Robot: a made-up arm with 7 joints.
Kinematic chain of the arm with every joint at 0, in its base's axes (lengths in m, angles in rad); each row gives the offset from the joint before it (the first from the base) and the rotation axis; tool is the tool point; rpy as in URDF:
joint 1: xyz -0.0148 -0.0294 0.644 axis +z
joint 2: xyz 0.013 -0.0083 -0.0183 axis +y
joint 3: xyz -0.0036 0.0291 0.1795 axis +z
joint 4: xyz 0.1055 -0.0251 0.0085 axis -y
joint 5: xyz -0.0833 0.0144 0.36 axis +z
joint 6: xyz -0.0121 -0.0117 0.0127 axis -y
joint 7: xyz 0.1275 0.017 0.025 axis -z
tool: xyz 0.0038 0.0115 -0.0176 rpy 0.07 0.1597 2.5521
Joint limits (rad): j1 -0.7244..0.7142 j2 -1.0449..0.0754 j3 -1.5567..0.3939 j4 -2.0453..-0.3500 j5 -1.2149..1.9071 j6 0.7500..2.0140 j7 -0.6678..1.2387
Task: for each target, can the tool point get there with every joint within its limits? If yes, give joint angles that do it. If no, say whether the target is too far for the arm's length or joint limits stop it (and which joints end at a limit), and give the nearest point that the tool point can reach.
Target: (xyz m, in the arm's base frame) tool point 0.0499 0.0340 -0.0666
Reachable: no: joint limits stop it (at a limit: joint 1, joint 2, joint 4, joint 6) | nearest point 0.4098 0.2868 0.5568 | short by 0.763 m
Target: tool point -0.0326 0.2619 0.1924
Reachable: no: joint limits stop it (at a limit: joint 1, joint 2, joint 3, joint 4, joint 6) | nearest point 0.2033 0.4653 0.5617 | short by 0.483 m
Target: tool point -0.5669 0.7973 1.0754
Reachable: no: too far | nearest point -0.3452 0.4113 1.0742 | short by 0.445 m
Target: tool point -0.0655 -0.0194 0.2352
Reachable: no: joint limits stop it (at a limit: joint 1, joint 2, joint 3, joint 4, joint 6) | nearest point -0.3624 -0.4075 0.5680 | short by 0.591 m
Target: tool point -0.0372 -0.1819 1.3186
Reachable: yes | joints 0.0690 -0.8056 -0.2861 -1.1138 0.9999 1.6991 -0.3280
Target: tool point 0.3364 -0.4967 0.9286
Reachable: yes | joints 0.3236 -0.1095 -1.2987 -1.5952 -0.9644 1.8641 0.6254
